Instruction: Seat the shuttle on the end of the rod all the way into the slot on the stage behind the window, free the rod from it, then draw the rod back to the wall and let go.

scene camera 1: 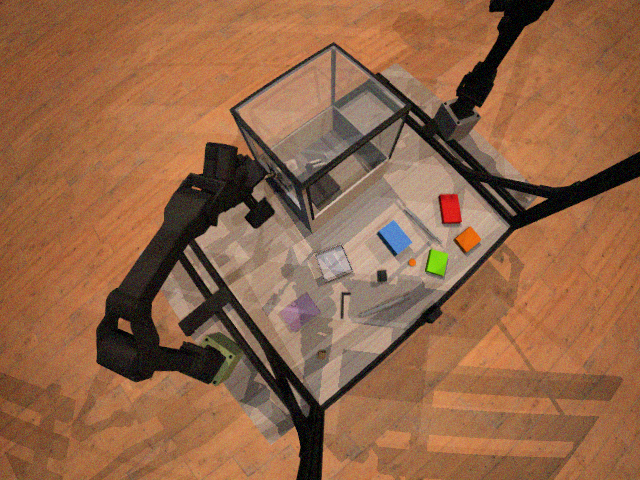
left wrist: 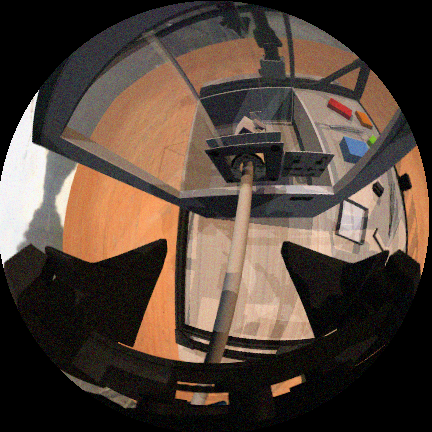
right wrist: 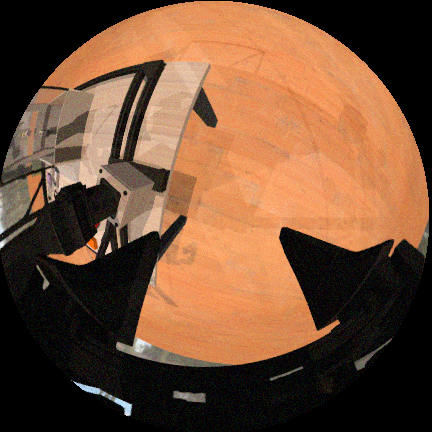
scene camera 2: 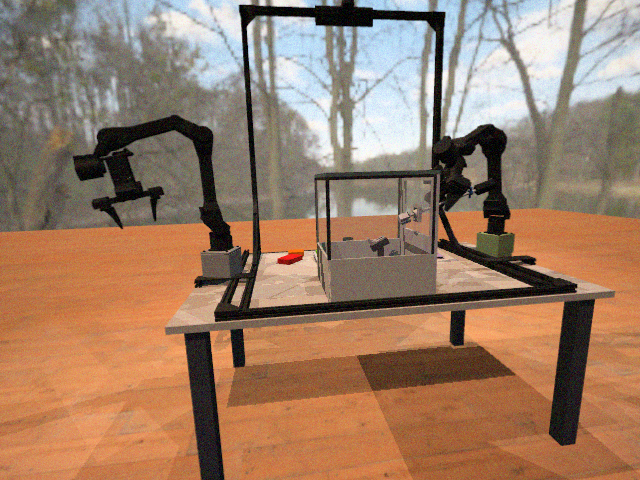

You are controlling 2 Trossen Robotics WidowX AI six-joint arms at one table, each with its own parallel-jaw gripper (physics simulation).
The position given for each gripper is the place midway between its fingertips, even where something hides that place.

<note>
The right gripper (scene camera 2: 139,225) is open, with nothing in its grasp. A framed plate (scene camera 1: 333,262) rests on the table. Also in view: the left gripper (scene camera 1: 252,184) and a glass-walled box (scene camera 1: 327,128).
The framed plate shows as well in the left wrist view (left wrist: 352,218). The left gripper also shows in the left wrist view (left wrist: 226,246) and in scene camera 2 (scene camera 2: 438,214). The right gripper shows as well in the right wrist view (right wrist: 221,235). Scene camera 2 misses the framed plate, which is behind the glass-walled box.
</note>
